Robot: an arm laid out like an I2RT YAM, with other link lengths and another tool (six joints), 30 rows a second.
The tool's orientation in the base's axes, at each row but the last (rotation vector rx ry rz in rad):
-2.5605, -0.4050, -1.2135
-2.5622, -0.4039, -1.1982
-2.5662, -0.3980, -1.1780
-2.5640, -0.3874, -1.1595
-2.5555, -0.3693, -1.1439
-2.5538, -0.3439, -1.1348
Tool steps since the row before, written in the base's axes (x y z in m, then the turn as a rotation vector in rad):
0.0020, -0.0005, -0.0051, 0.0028, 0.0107, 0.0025
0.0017, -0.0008, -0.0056, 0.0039, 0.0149, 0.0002
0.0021, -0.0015, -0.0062, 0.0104, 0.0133, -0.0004
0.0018, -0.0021, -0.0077, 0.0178, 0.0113, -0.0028
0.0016, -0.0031, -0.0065, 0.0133, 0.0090, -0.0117
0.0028, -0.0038, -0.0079, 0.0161, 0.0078, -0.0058
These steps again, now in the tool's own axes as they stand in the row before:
-0.0028, 0.0018, 0.0043, 0.0051, -0.0092, 0.0043
-0.0034, 0.0021, 0.0043, 0.0045, -0.0123, 0.0081
-0.0036, 0.0030, 0.0048, 0.0079, -0.0084, 0.0123
-0.0050, 0.0038, 0.0053, 0.0106, -0.0035, 0.0181
-0.0042, 0.0046, 0.0040, 0.0007, -0.0014, 0.0198
-0.0044, 0.0060, 0.0054, 0.0069, -0.0005, 0.0175

